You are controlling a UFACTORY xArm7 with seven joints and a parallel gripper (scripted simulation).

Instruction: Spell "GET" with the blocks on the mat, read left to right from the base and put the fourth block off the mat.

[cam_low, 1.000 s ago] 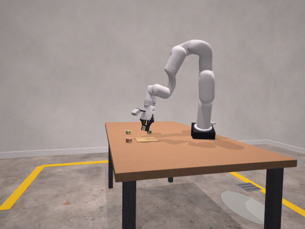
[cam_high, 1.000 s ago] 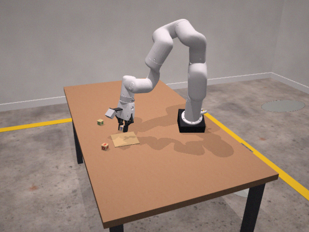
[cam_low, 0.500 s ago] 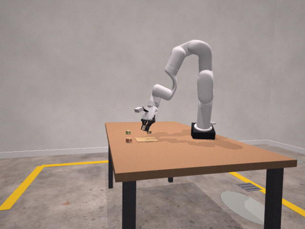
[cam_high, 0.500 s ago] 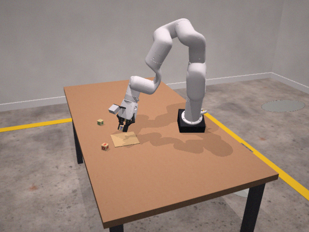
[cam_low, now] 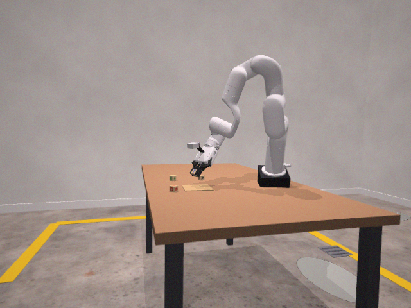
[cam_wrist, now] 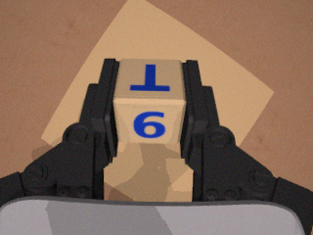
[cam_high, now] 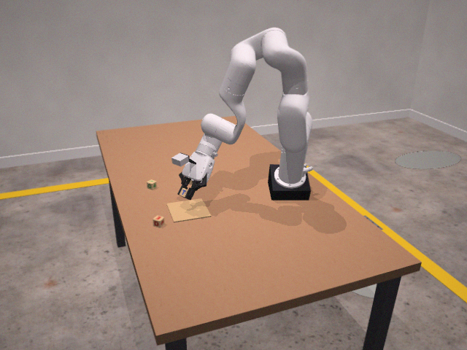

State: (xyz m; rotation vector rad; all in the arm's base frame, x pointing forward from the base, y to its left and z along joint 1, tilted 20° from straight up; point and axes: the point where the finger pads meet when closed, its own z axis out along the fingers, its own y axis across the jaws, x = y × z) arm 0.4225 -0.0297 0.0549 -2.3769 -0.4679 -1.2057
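My gripper is now 8 cm above the tan mat, 1 cm to the left of it and 1 cm past it. From my hand the other things lie so: green-lettered block 24 cm to the right, 8 cm ahead, 7 cm below; black-lettered block 23 cm to the right, 9 cm behind, 7 cm below; red-lettered block 12 cm ahead, 7 cm below, 5 cm to the left.
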